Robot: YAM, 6 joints.
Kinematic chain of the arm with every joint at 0, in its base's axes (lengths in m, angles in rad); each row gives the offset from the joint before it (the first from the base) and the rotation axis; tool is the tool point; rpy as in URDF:
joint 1: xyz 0 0 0.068 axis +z
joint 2: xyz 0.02 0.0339 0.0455 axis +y
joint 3: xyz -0.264 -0.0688 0 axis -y
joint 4: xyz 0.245 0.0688 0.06 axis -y
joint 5: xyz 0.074 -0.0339 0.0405 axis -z
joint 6: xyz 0.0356 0 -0.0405 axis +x
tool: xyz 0 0 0 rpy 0 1.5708 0
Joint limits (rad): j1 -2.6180..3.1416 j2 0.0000..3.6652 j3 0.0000..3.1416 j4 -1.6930..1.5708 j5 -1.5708..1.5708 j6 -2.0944..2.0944
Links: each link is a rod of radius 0.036 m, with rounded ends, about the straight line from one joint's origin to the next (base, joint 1, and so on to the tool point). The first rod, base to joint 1, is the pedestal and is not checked.
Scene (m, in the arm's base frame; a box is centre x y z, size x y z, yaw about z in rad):
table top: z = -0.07
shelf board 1: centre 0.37 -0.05 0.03 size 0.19 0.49 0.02 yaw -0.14
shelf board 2: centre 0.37 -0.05 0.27 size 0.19 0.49 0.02 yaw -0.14
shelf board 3: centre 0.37 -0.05 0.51 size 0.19 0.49 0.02 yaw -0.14
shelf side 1: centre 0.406 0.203 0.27 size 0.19 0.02 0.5 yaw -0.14
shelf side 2: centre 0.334 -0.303 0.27 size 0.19 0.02 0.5 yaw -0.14
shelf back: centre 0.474 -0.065 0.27 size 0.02 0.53 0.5 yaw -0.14
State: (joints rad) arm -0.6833 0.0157 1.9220 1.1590 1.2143 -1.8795
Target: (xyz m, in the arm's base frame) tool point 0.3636 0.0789 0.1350
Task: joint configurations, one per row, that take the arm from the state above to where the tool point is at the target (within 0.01 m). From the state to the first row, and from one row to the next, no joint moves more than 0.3 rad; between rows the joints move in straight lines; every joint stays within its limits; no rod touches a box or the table.
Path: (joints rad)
1: -0.4089 0.1274 1.7086 1.1278 1.2798 -1.8553
2: -0.1345 0.2391 1.4952 1.0965 1.3453 -1.8311
3: 0.1400 0.3508 1.2818 1.0653 1.4108 -1.8068
4: 0.4144 0.4624 1.0684 1.0340 1.4763 -1.7826
5: 0.4742 0.7073 0.8670 0.9608 1.4094 -1.8068
6: 0.5340 0.9523 0.6656 0.8875 1.3425 -1.8311
7: 0.5939 1.1972 0.4642 0.8142 1.2756 -1.8553
8: 0.6537 1.4421 0.2629 0.7409 1.2087 -1.8795
9: 0.5350 1.6149 0.4631 0.7399 1.1626 -1.8795
10: 0.4164 1.7878 0.6633 0.7389 1.1166 -1.8795
11: 0.2977 1.9607 0.8635 0.7379 1.0706 -1.8795

